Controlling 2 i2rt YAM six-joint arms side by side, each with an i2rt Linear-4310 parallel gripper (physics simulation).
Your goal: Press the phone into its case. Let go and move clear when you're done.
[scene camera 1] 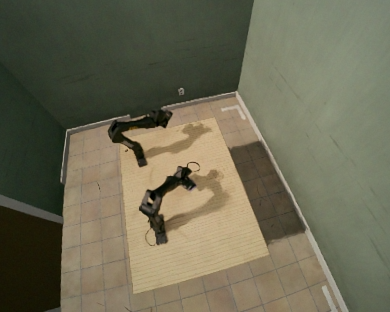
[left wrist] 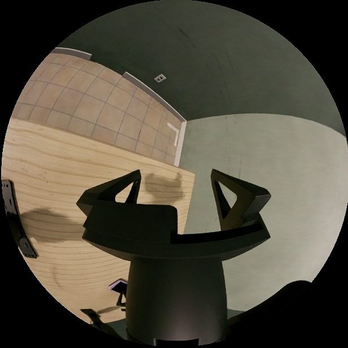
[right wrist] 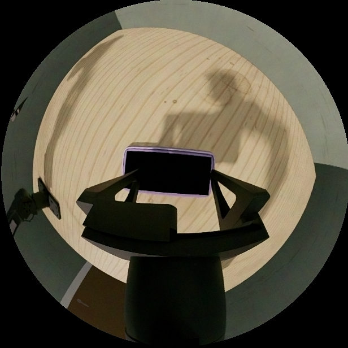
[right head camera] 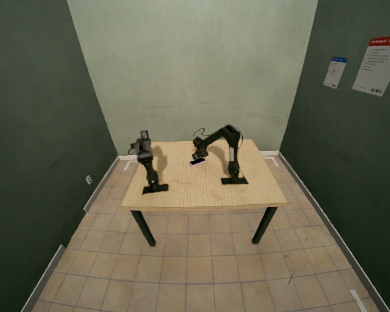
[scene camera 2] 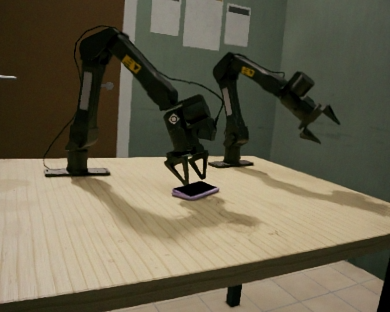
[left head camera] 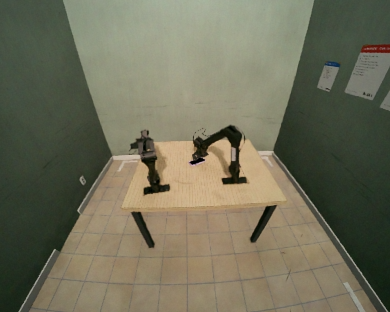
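Note:
The black phone [left head camera: 198, 162] [right head camera: 198, 162] [scene camera 2: 196, 189] [right wrist: 170, 171] lies screen up inside the purple case [scene camera 2: 200, 196] [right wrist: 170, 149], whose rim shows around it, flat on the table. Whether it is fully seated at every edge I cannot tell. My right gripper [scene camera 2: 195, 181] [right wrist: 175, 172] is open, its fingertips just above the phone and near its two short ends in the right wrist view. A gap to the phone shows in scene camera 2. My left gripper [scene camera 2: 325, 131] [left wrist: 175, 172] is open and empty, raised high, away from the phone.
The wooden table [left head camera: 210, 197] [scene camera 2: 125, 260] carries both arm bases; the left arm's base [scene camera 2: 231, 163] stands behind the phone in scene camera 2, the right arm's base [scene camera 2: 77, 172] at the left. Walls [left head camera: 190, 65] surround the table.

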